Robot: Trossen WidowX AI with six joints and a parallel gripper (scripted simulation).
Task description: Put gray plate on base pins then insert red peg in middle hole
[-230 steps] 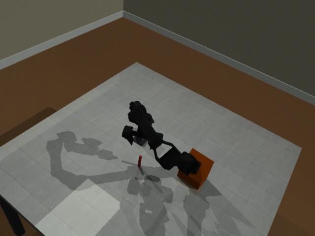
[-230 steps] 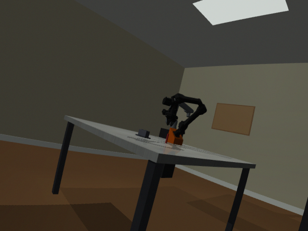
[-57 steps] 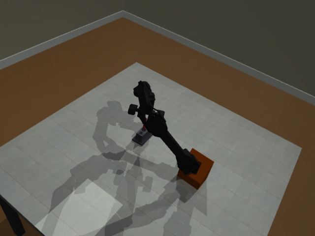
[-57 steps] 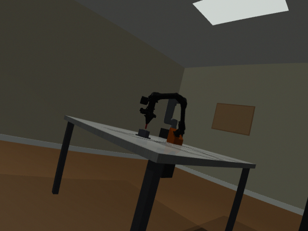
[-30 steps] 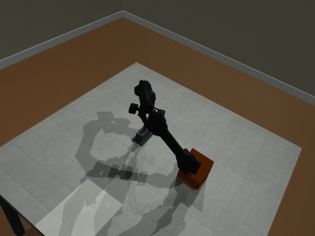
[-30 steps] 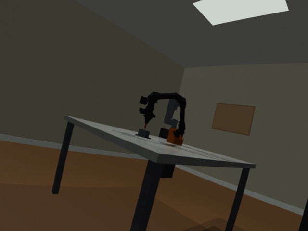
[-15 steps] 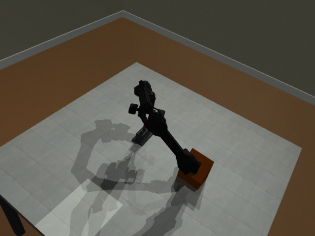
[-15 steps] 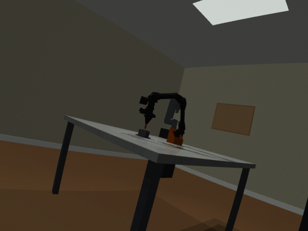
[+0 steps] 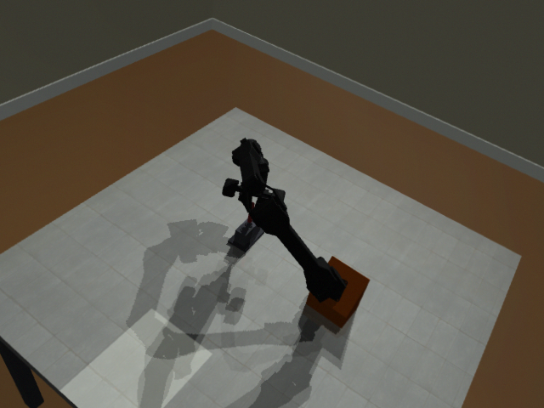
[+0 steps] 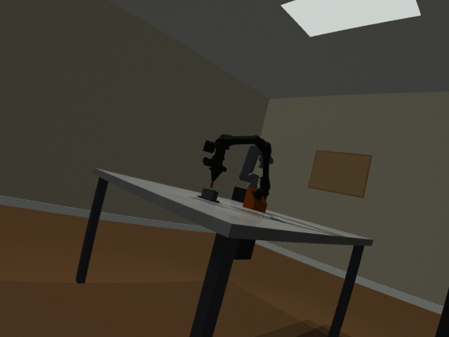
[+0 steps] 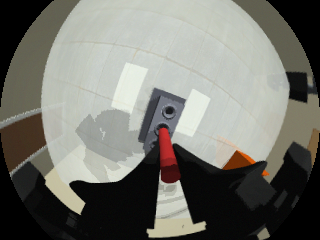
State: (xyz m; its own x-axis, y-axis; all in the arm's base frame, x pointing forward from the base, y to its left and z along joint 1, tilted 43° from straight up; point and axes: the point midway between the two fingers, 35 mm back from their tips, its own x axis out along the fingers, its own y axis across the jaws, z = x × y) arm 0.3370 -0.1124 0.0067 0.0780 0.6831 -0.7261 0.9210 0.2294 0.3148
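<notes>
My gripper tip is right at the red peg. Also, from my gripper tip: dark base: 100 mm below; then gray plate: 70 mm below.
</notes>
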